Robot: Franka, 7 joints.
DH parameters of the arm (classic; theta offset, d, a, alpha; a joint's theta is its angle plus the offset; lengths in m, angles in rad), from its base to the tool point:
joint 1: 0 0.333 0 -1.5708
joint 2: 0 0 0 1.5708
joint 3: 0 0.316 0.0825 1.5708
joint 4: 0 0 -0.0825 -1.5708
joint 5: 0 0.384 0 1.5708
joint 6: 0 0 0.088 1.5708
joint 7: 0 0.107 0 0
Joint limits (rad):
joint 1: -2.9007..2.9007
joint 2: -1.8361..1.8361
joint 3: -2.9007..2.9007
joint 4: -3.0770..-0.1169
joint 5: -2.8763..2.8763
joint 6: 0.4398..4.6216
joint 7: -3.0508..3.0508
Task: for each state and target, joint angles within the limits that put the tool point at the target. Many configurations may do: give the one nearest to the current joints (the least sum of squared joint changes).
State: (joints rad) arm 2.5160 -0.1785 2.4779 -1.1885 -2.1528 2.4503 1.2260
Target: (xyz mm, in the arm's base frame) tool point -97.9 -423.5 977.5
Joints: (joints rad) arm 2.3473 0.3241 2.4211 -1.2893 -2.1571 2.5048 1.2260
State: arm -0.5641 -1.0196 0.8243 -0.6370 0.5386 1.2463 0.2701
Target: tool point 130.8 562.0 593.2
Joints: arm -0.8815 -1.2120 1.1691 -1.2159 0.5180 0.9868 0.2701
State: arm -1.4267 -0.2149 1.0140 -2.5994 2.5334 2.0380 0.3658
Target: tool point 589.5 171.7 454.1
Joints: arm -1.5681 -0.5791 1.6420 -2.0591 2.5453 2.0016 0.3658
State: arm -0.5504 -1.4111 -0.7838 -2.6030 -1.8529 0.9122 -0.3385
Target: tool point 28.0 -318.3 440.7
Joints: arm -0.1823 -1.2534 -0.7684 -2.8624 -1.8154 1.0794 -0.3385
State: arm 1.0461 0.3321 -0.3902 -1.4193 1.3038 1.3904 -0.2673
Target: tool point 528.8 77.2 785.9
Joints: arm 0.6794 0.0095 -0.7553 -1.3660 1.2907 1.4239 -0.2673
